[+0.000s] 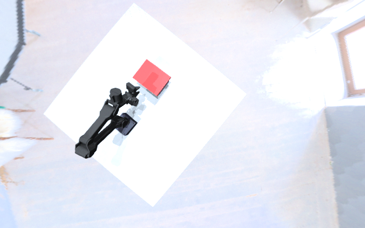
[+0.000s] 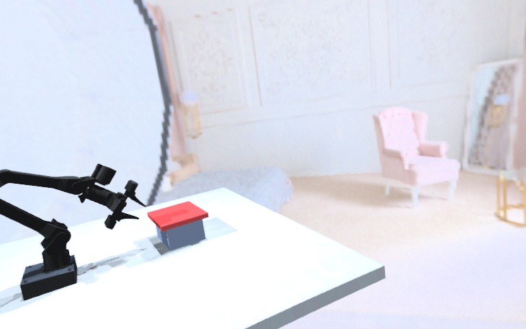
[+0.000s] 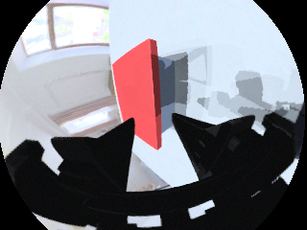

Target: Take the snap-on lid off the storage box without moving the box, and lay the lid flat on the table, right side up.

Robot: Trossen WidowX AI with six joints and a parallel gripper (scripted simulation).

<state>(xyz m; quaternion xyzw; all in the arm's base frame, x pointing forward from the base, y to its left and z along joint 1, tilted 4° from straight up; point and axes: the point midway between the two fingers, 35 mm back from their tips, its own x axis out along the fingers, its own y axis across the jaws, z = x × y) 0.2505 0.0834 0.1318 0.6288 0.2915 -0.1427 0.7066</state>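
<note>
Right now the red lid is 120 mm ahead of my gripper tip, 40 mm below it and 30 mm to the left of it. Round my gripper tip: blue-grey storage box 120 mm ahead, 90 mm below, 30 mm to the left.
</note>
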